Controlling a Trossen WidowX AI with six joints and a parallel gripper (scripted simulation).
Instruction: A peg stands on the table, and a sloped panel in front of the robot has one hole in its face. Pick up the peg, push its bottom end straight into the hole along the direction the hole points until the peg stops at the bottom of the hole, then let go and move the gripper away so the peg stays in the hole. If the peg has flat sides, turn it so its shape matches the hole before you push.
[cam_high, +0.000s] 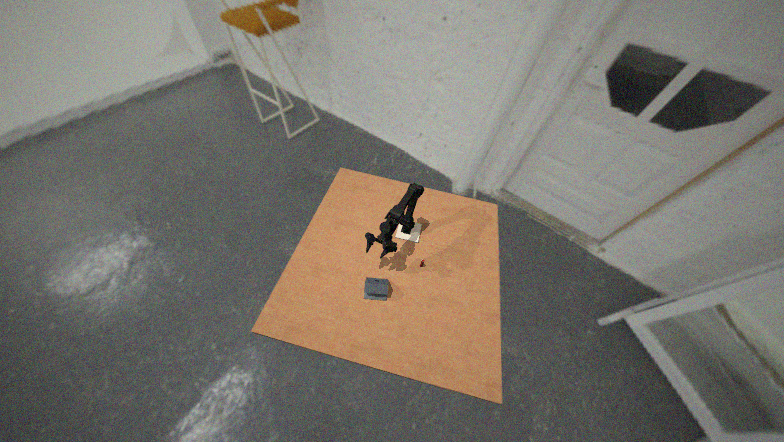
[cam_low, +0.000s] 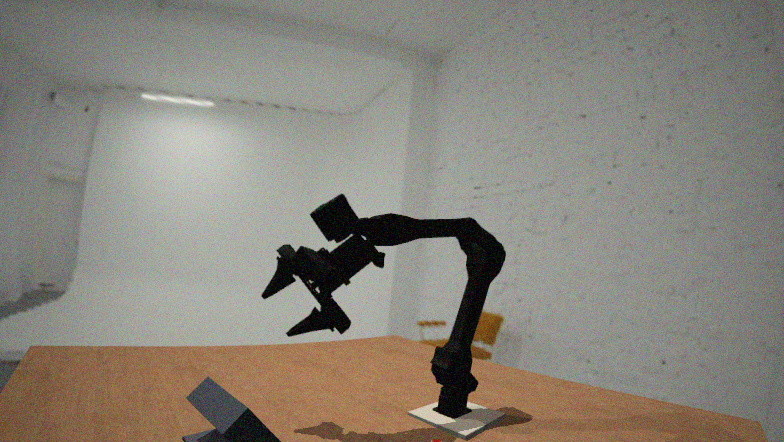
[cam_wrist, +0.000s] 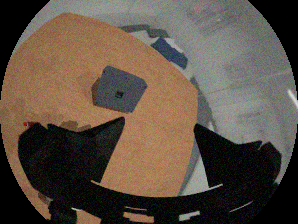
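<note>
Now: the red peg 14 cm behind my gripper tip, 28 cm to the left of it and 17 cm below it. The rest, counted from my gripper tip: grey sloped panel (9 cm ahead, 5 cm to the left, 17 cm below).
</note>
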